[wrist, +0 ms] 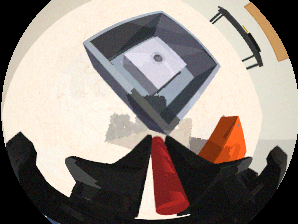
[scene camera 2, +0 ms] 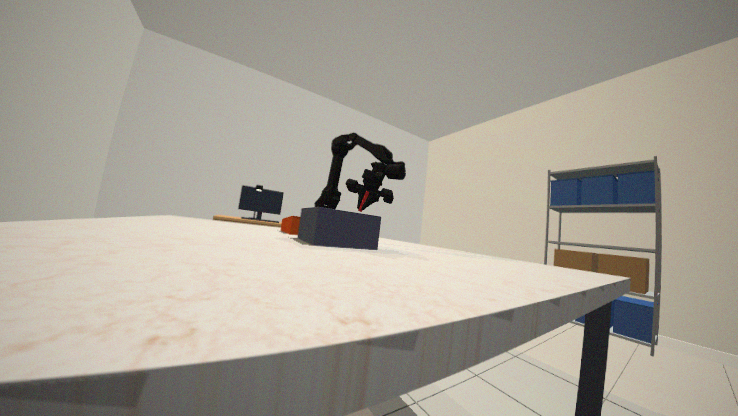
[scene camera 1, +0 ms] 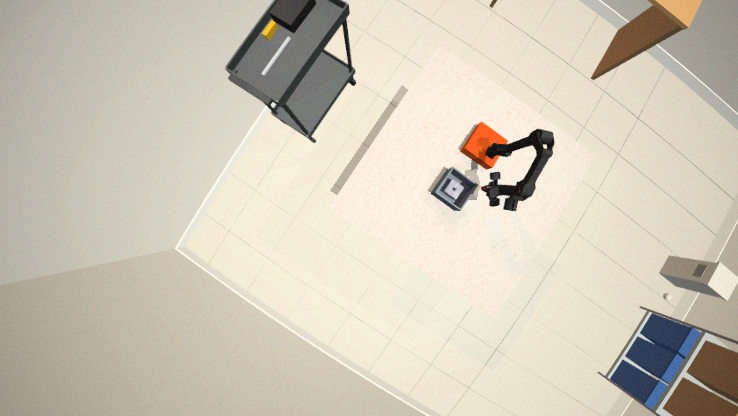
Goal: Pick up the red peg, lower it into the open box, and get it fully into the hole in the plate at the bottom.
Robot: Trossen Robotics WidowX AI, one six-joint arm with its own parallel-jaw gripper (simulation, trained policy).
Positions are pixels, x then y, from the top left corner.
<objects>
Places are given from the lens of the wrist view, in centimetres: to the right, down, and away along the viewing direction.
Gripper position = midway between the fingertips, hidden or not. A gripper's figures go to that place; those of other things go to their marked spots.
my gripper [wrist: 158,139]: 1, 3, 10
dark box [wrist: 162,112]: 2, 0, 22
</objects>
